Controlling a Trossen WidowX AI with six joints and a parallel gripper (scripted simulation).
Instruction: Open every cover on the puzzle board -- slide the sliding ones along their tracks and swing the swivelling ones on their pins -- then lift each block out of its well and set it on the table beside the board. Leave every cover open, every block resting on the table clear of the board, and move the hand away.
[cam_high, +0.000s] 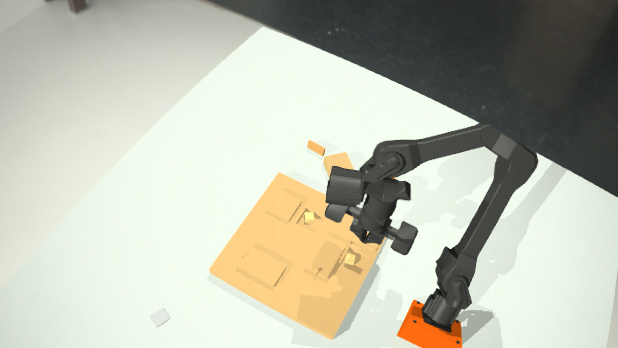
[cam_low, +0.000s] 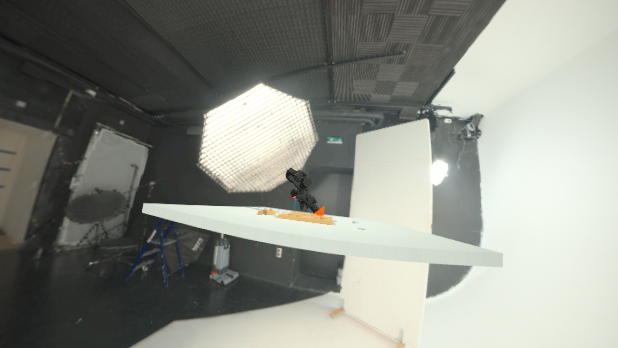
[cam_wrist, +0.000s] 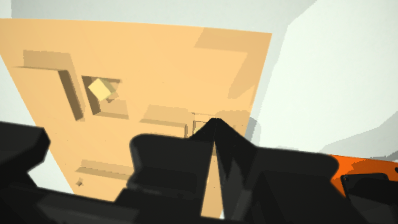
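Now: gripper tip 11 cm short of the tan puzzle board, 5 cm to the right of it and 3 cm above it. The rest, counted from my gripper tip: orange block (21 cm to the right, 3 cm below, 1 cm behind); tan bar (22 cm to the right, 20 cm ahead, 3 cm below); tan box (19 cm to the right, 12 cm ahead, 3 cm below).
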